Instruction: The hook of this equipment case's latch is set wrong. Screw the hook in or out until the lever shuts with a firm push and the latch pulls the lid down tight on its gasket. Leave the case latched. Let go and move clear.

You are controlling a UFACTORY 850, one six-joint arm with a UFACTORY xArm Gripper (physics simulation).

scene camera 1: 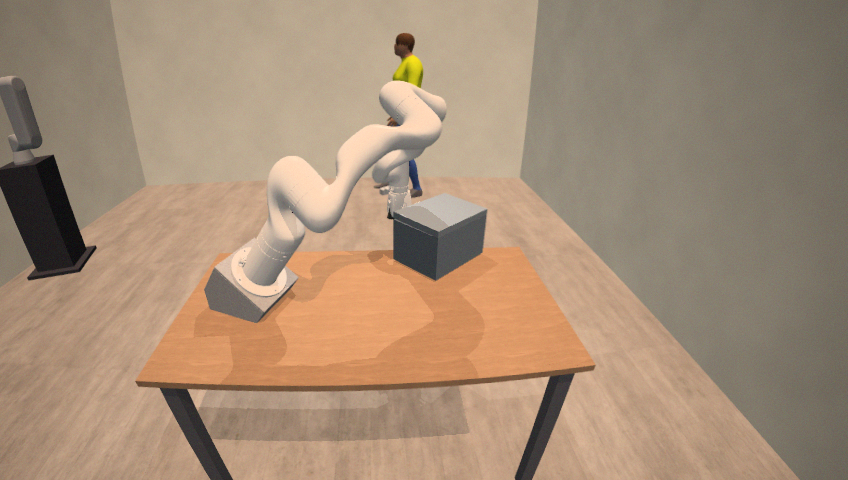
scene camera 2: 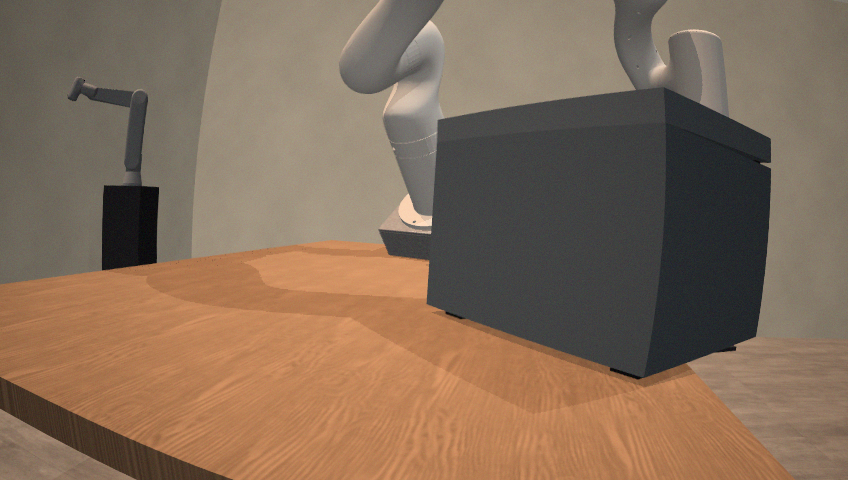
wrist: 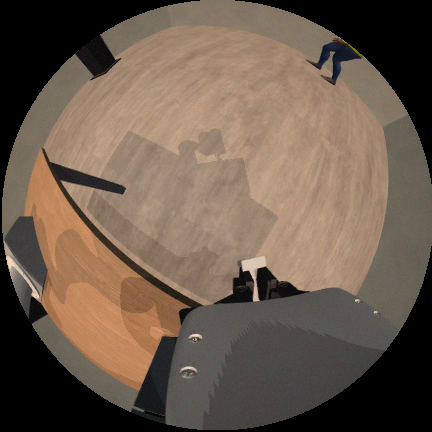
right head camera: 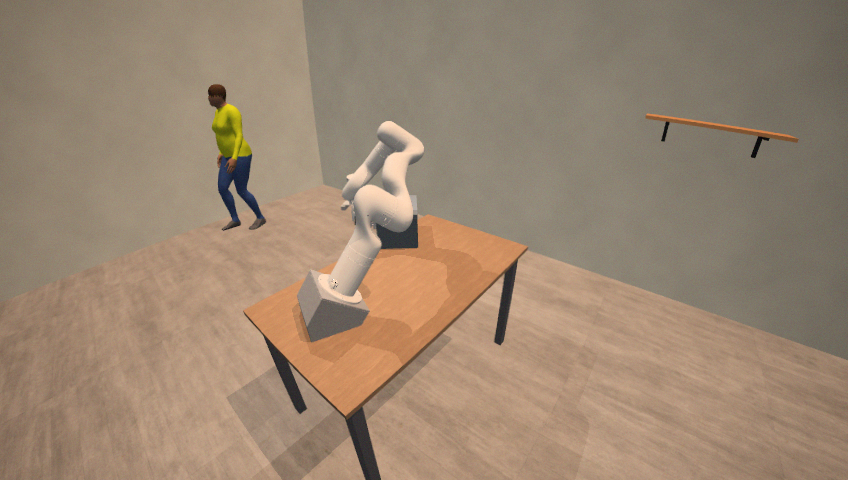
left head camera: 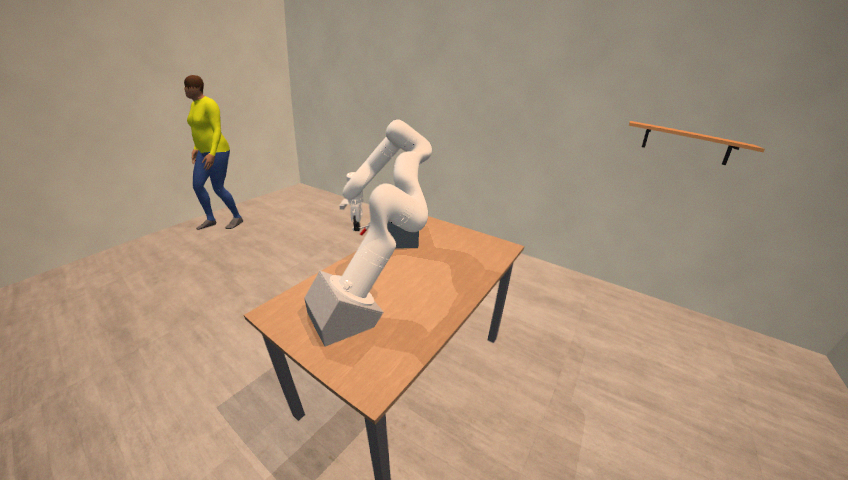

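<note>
The dark grey case [left head camera: 407,239] [right head camera: 399,233] [scene camera 1: 416,246] [scene camera 2: 547,226] stands near the table's far edge. Its lid [scene camera 1: 447,208] [scene camera 2: 553,115] is on; scene camera 2 shows a narrow gap under it at the right end. The white T-shaped hook [wrist: 253,263] shows in the wrist view, its stem running down between my fingers. My gripper [wrist: 250,278] [left head camera: 356,226] is shut on this stem, beside the case and beyond the table edge. The red lever [left head camera: 363,231] shows beside my fingers in the left head view; it does not show in the wrist view.
The wooden table [left head camera: 416,285] [scene camera 1: 357,339] [wrist: 90,320] carries the case and my arm's grey base [left head camera: 343,315] [scene camera 1: 243,303]. A person in yellow [left head camera: 205,124] [right head camera: 229,130] stands beyond the table. Another arm stands on a black pedestal [scene camera 1: 44,214] [scene camera 2: 129,226].
</note>
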